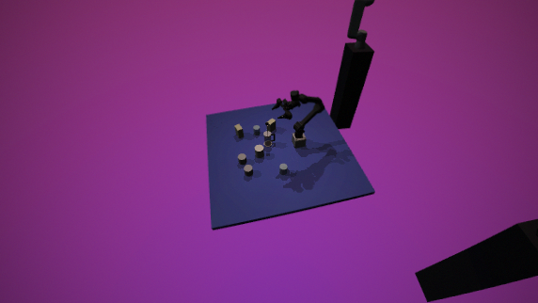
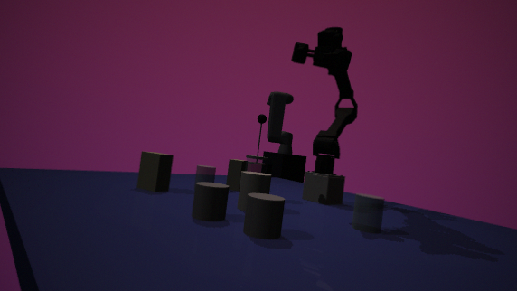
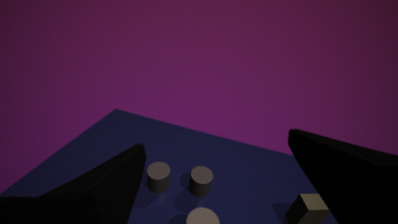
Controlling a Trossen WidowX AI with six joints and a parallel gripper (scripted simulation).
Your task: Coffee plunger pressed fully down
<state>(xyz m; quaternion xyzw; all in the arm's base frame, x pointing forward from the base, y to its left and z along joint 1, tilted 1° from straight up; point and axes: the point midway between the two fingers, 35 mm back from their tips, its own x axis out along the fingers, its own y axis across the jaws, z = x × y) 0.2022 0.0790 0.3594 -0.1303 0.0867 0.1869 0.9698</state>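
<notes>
Now: the coffee press 330 mm below my gripper tip, 120 mm to the right of it and 40 mm ahead of it.
</notes>
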